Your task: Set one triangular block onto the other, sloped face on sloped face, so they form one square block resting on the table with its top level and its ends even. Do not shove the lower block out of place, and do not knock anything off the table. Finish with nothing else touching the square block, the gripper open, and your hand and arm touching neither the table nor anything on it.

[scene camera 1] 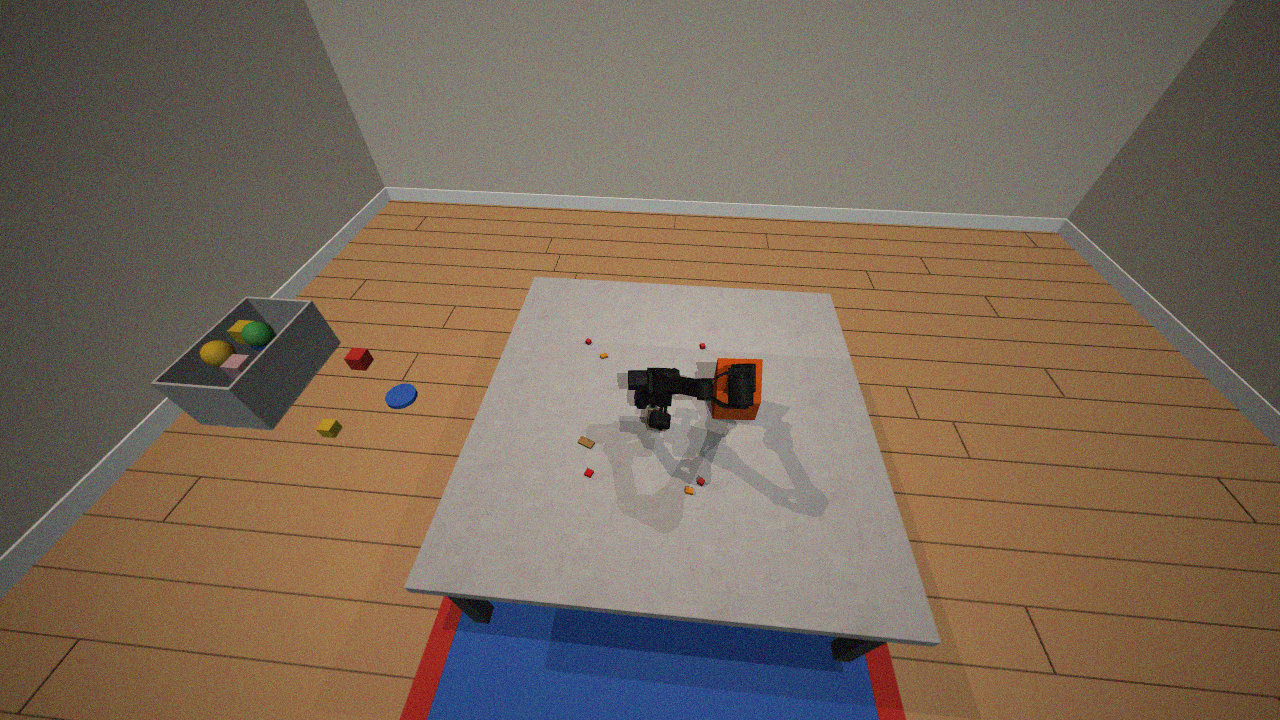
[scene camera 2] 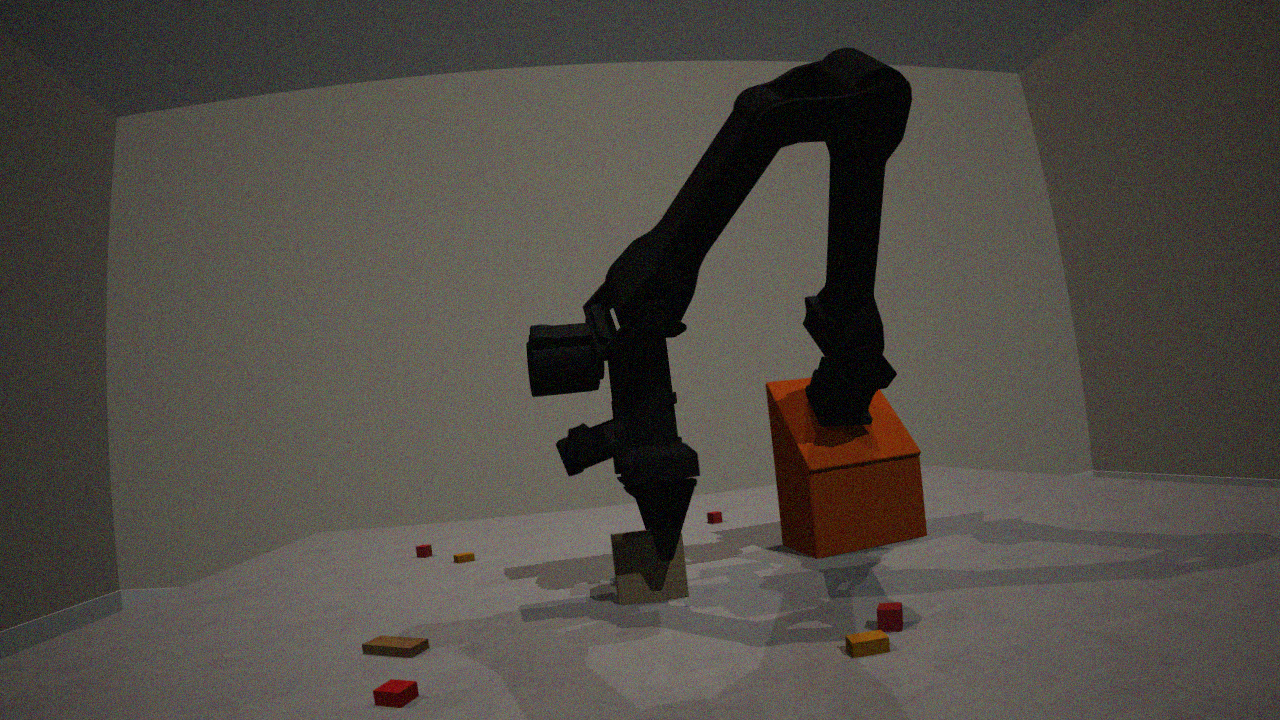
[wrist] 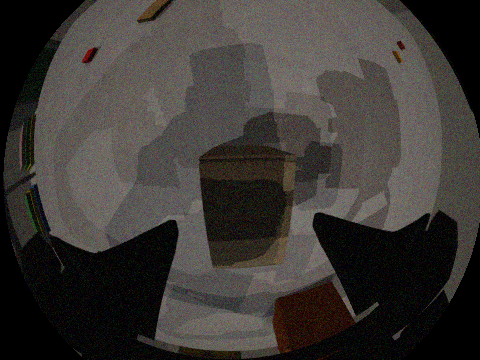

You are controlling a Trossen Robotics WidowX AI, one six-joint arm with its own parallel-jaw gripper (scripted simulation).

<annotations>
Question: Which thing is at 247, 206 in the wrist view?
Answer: A tan triangular block.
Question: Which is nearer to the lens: the tan triangular block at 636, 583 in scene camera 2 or the red cube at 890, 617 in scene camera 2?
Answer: The red cube.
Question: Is my gripper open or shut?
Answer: Open.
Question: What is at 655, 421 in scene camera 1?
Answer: My gripper.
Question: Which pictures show my gripper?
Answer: Scene camera 1, scene camera 2 and the wrist view: all of them.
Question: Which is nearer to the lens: the flat tan tile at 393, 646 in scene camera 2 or the orange piece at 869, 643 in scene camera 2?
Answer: The orange piece.
</annotations>
